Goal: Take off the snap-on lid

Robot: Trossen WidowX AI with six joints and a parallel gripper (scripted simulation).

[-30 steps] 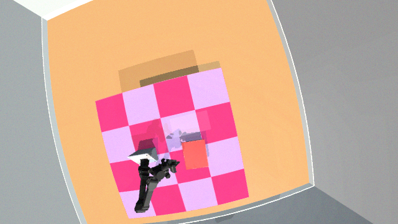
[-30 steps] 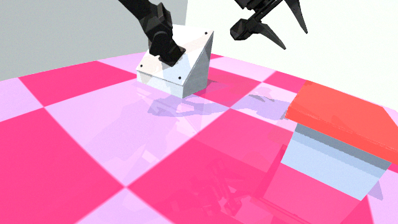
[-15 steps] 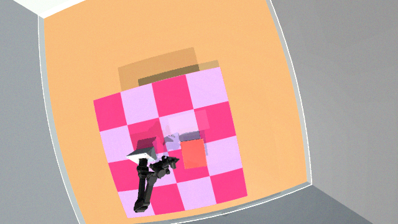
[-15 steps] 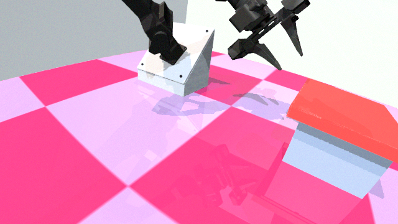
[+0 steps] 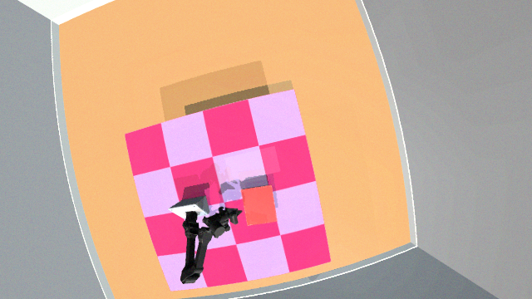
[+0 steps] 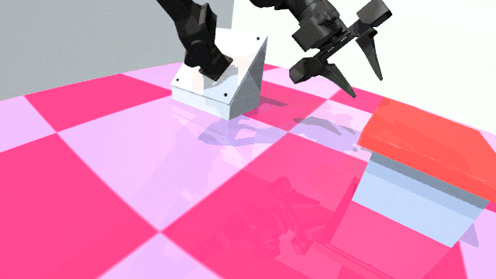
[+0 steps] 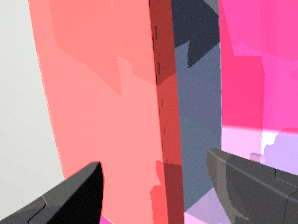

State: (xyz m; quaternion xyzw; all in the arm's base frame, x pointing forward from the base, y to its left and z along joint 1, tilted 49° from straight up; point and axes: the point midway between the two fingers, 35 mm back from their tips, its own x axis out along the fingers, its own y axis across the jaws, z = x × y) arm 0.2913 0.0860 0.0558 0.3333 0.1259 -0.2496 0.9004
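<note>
Now: gripper tip 120 mm short of the red lid, 30 mm above it and 10 mm to the right of it. From my gripper tip the other things lie so: storage box: 120 mm ahead, 80 mm below, 10 mm to the left.
</note>
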